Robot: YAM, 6 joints.
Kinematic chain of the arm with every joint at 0, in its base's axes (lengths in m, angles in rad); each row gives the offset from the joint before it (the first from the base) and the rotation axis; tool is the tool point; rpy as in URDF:
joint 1: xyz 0 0 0.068 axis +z
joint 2: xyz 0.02 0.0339 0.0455 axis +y
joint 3: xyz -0.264 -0.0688 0 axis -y
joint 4: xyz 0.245 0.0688 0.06 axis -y
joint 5: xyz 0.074 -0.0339 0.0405 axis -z
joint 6: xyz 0.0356 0 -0.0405 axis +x
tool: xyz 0 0 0 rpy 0 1.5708 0
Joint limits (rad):
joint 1: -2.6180..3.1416
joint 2: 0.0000..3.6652
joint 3: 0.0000..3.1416
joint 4: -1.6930..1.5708
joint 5: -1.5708..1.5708
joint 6: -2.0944..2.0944
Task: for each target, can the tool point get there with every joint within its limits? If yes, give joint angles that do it. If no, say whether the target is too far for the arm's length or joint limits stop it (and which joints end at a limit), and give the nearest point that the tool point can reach.
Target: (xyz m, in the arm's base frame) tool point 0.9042 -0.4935 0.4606
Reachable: no: too far | nearest point 0.5371 -0.2931 0.3169 | short by 0.442 m
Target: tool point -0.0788 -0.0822 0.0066
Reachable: yes | joints -2.1774 2.3238 0.5342 -0.8831 0.5277 1.7675
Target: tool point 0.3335 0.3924 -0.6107
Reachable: no: too far | nearest point 0.2571 0.3025 -0.3485 | short by 0.287 m
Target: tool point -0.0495 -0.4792 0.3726
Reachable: yes | joints -1.7429 2.0607 1.9497 0.0378 -1.2123 0.8332
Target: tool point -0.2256 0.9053 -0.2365
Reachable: no: too far | nearest point -0.1461 0.5864 -0.1105 | short by 0.352 m
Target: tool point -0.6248 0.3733 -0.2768
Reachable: no: too far | nearest point -0.4876 0.2913 -0.1887 | short by 0.182 m
